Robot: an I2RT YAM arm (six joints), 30 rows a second.
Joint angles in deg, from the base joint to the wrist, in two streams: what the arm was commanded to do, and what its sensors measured. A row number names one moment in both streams.
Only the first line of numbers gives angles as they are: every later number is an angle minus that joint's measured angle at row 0.
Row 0, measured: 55.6 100.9 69.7 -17.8 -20.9 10.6
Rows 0 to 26, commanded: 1.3 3.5 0.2 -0.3 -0.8 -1.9; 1.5 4.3 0.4 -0.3 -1.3 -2.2; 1.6 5.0 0.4 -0.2 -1.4 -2.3; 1.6 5.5 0.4 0.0 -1.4 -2.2; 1.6 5.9 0.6 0.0 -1.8 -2.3; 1.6 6.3 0.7 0.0 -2.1 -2.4; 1.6 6.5 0.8 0.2 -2.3 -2.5; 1.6 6.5 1.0 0.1 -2.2 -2.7; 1.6 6.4 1.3 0.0 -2.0 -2.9; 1.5 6.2 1.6 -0.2 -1.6 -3.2; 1.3 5.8 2.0 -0.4 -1.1 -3.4; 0.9 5.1 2.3 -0.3 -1.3 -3.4; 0.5 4.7 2.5 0.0 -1.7 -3.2; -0.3 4.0 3.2 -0.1 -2.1 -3.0; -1.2 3.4 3.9 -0.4 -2.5 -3.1; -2.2 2.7 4.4 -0.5 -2.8 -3.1; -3.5 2.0 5.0 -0.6 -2.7 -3.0; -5.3 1.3 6.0 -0.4 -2.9 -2.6; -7.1 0.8 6.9 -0.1 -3.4 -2.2; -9.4 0.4 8.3 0.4 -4.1 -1.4; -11.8 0.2 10.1 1.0 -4.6 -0.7; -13.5 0.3 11.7 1.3 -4.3 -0.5; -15.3 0.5 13.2 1.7 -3.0 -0.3; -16.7 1.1 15.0 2.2 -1.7 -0.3; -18.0 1.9 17.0 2.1 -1.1 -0.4; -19.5 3.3 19.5 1.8 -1.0 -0.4; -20.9 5.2 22.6 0.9 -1.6 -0.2
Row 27, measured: -18.8 2.8 17.5 1.1 -2.2 -1.1
